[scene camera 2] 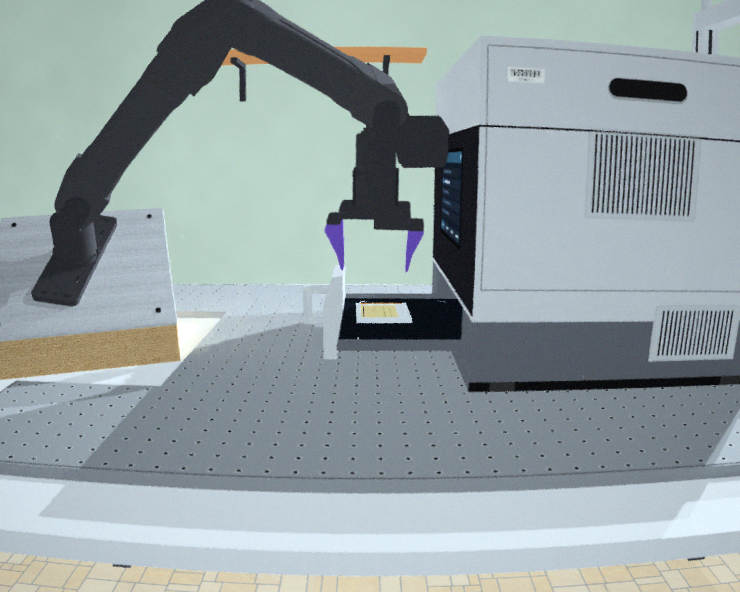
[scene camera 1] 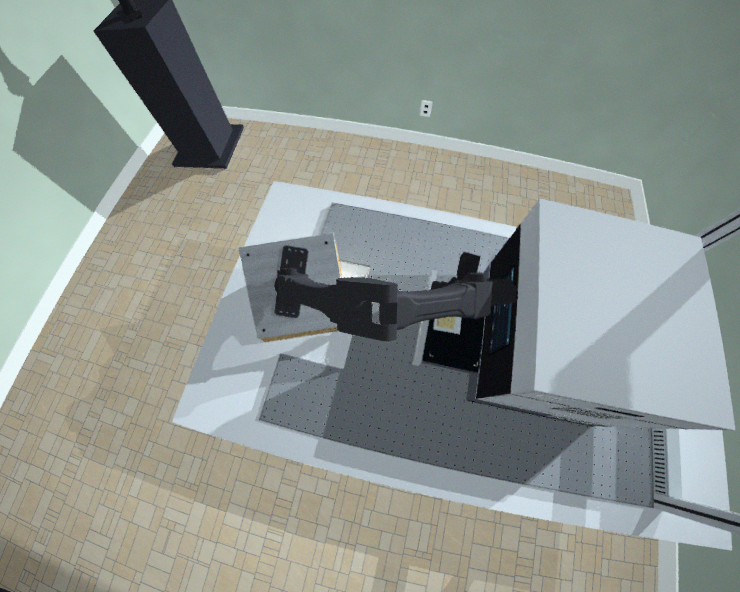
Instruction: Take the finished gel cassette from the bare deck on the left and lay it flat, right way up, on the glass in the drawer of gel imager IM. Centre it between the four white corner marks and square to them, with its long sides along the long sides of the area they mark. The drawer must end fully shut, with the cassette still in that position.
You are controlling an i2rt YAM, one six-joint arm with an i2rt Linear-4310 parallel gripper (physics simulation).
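Frame: origin at the arm's base, x right, y down, z ahead, level; millimetres.
Seen in the pictures: gripper, fingertip midpoint: (scene camera 2: 374,269); arm's base at its link origin: (scene camera 2: 77,258) (scene camera 1: 291,281).
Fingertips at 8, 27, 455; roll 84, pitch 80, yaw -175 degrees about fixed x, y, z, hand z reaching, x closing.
Observation:
Pixels of each thing's middle, then the offset from my fingertips to it, as dx, dy, dz. "pt": a spot on its surface instead. Level surfaces: height alone.
- gel cassette at the middle of its body: (scene camera 2: 382,311) (scene camera 1: 448,315) +13, +63, +11
- open drawer at a spot on its surface: (scene camera 2: 432,327) pt +92, +67, +71
- drawer's white front panel at a spot on its surface: (scene camera 2: 332,327) pt +170, +39, -74
- handle at a spot on its surface: (scene camera 2: 308,302) pt +32, +41, -101
- perforated deck at its surface level: dy +98
The gel cassette (scene camera 1: 446,324) (scene camera 2: 382,312), white with a yellow middle, lies flat on the black glass of the open drawer (scene camera 1: 450,358) (scene camera 2: 432,327). It lies nearer the drawer's white front panel (scene camera 2: 332,327) than the imager body. Small white corner marks show faintly; the arm hides part of the drawer in scene camera 1, so exact centring cannot be told. Gel imager IM (scene camera 1: 617,296) (scene camera 2: 586,246) stands on the right. My gripper (scene camera 2: 374,270) is open and empty, pointing down above the cassette, with its purple fingertips apart from it. The arm hides the fingers in scene camera 1.
The front panel has a handle (scene camera 2: 308,302) on its left side. The arm's base stands on a grey plate (scene camera 1: 259,290) (scene camera 2: 135,259) at the left. A perforated deck (scene camera 1: 394,407) (scene camera 2: 277,419) runs below the drawer. The imager's dark front face is close beside my wrist.

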